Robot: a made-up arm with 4 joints.
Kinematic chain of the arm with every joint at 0, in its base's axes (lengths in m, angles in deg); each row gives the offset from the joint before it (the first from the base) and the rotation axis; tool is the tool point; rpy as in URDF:
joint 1: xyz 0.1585 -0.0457 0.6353 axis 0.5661 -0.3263 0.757
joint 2: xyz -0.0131 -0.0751 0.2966 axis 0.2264 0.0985 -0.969
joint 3: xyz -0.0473 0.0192 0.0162 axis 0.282 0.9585 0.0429
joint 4: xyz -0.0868 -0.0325 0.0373 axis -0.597 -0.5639 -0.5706
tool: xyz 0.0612 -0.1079 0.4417 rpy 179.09 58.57 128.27
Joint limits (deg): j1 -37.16..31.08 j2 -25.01..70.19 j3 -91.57..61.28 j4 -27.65..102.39
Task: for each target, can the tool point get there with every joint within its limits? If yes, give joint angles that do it. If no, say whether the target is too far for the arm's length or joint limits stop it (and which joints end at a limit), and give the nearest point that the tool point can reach.
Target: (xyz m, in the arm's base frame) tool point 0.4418 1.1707 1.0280
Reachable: no: too far | nearest point 0.3136 0.5432 0.9825 | short by 0.642 m
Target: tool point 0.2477 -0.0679 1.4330
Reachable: yes | joints 10.91 61.02 32.33 86.17
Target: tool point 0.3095 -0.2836 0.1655
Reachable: no: joint limits stop it (at a limit: joint 1, joint 2, joint 3, joint 4) | nearest point 0.5424 0.0392 0.5825 | short by 0.576 m
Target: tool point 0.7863 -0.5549 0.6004
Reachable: no: joint limits stop it (at a limit: joint 1, joint 3, joint 4) | nearest point 0.4765 -0.4726 0.8353 | short by 0.397 m
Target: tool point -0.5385 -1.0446 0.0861
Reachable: no: too far | nearest point -0.2567 -0.4884 0.6226 | short by 0.822 m
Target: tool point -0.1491 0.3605 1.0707
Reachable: yes | joints -4.99 37.19 -60.45 37.41
